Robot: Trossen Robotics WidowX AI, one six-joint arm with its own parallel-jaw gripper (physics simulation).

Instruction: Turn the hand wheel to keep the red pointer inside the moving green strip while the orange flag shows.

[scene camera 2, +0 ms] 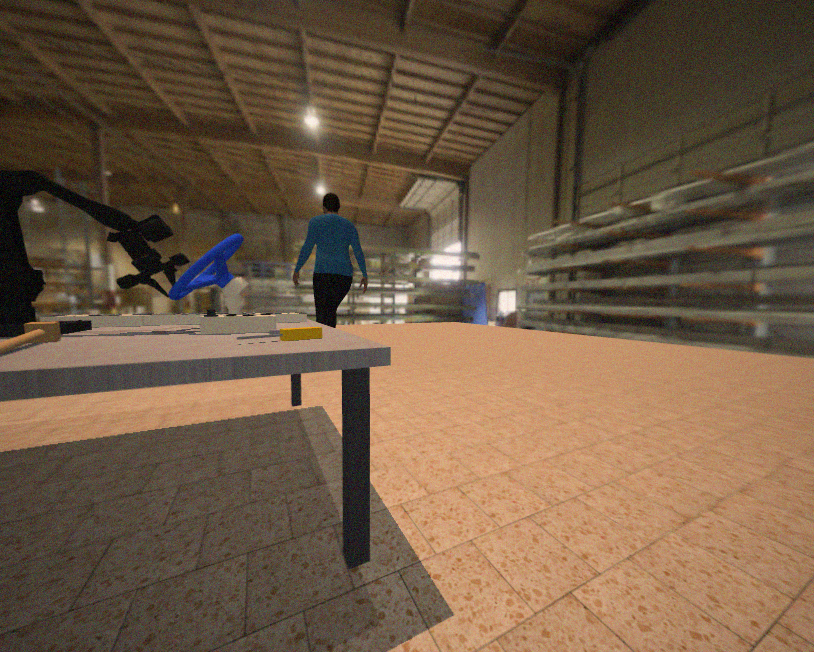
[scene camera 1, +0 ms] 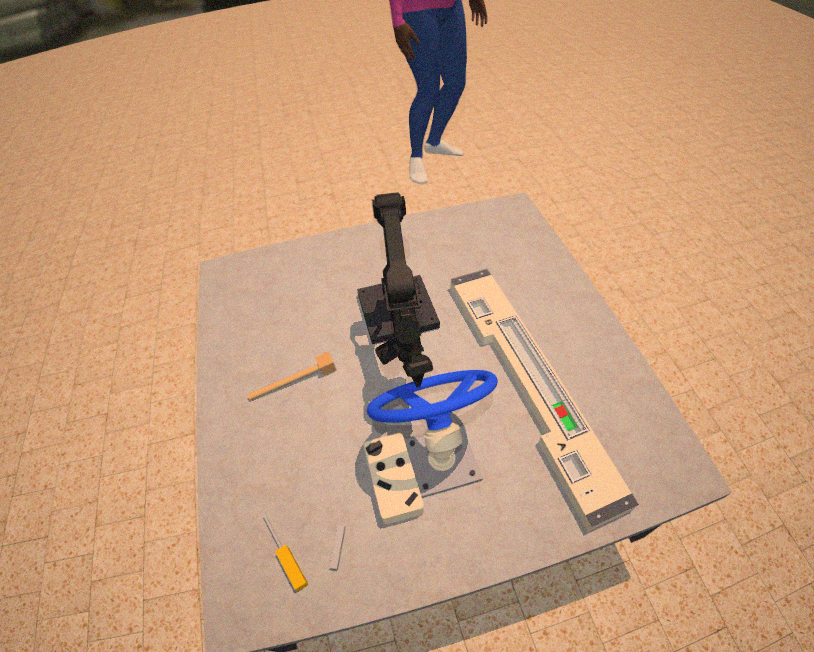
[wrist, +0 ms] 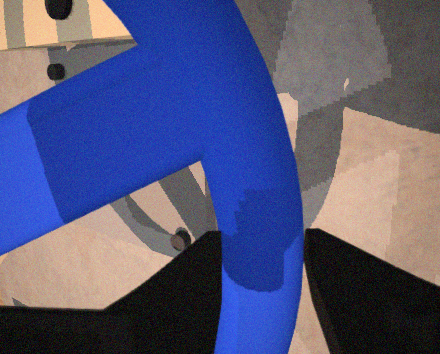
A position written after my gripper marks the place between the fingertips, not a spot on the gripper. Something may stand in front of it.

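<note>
You'd see my gripper (scene camera 1: 417, 384) (scene camera 2: 173, 295) (wrist: 262, 244) here, and there's a blue hand wheel (scene camera 1: 437, 415) (scene camera 2: 184, 285) (wrist: 196, 88) too. On the table there's a wooden mallet (scene camera 1: 325, 363), along with a yellow-handled screwdriver (scene camera 1: 284, 554). The mallet is out of frame in the wrist view, and the screwdriver is out of frame in the wrist view as well.
</note>
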